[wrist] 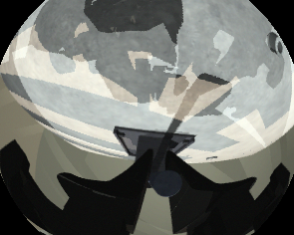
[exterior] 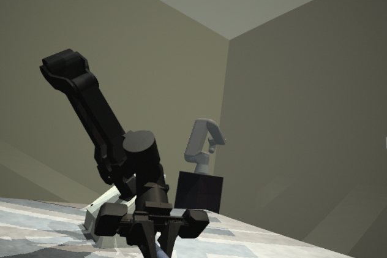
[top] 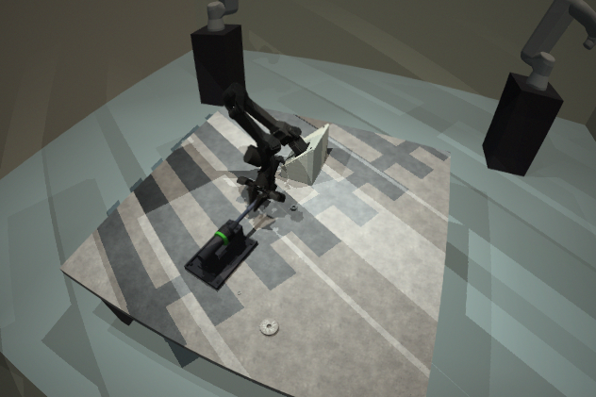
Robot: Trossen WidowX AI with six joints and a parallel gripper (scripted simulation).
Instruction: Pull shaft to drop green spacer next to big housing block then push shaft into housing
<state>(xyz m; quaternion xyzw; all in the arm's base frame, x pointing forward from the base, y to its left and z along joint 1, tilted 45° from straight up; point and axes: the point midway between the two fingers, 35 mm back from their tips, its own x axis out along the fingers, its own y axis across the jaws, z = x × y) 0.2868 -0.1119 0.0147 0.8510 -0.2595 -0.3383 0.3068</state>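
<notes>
My gripper tip is 6 cm short of the blue-grey shaft, 1 cm to the left of it and 2 cm below it. Also, from my gripper tip: green spacer 17 cm ahead, 4 cm to the right, 2 cm above.
</notes>
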